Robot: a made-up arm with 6 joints.
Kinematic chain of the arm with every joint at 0, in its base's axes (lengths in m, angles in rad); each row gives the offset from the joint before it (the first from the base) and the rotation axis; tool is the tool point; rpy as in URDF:
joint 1: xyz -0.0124 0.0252 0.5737 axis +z
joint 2: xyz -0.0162 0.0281 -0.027 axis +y
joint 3: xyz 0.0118 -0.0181 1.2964 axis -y
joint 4: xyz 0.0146 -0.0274 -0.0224 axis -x
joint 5: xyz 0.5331 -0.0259 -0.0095 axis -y
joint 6: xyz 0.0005 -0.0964 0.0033 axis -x
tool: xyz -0.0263 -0.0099 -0.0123 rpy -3.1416 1.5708 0
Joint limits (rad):
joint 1: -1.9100..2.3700
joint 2: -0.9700..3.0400
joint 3: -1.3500..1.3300
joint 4: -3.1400..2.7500
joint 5: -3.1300..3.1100
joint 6: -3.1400..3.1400
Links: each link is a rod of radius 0.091 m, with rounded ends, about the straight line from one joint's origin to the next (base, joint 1, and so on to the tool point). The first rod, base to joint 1, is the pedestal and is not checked.
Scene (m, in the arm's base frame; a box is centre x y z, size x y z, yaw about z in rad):
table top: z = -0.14
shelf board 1: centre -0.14 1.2 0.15 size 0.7 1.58 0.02 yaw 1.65
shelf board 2: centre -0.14 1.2 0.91 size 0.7 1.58 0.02 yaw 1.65
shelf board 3: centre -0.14 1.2 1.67 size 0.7 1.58 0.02 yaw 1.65
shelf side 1: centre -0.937 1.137 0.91 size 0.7 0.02 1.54 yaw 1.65
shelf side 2: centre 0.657 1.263 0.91 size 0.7 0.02 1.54 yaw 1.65
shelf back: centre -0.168 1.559 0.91 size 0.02 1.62 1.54 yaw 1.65
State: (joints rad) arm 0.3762 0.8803 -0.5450 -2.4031 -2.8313 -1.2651
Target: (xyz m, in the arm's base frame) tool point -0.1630 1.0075 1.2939
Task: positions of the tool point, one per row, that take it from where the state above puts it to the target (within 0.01 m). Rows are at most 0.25 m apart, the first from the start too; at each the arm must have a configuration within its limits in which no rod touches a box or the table.
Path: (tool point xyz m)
1: 0.7372 0.5740 0.9088
2: 0.5776 0.6659 1.0255
3: 0.4412 0.8155 1.0782
4: 0.2647 0.9299 1.1410
5: 0.0586 0.9968 1.2133
6: -0.1630 1.0075 1.2939

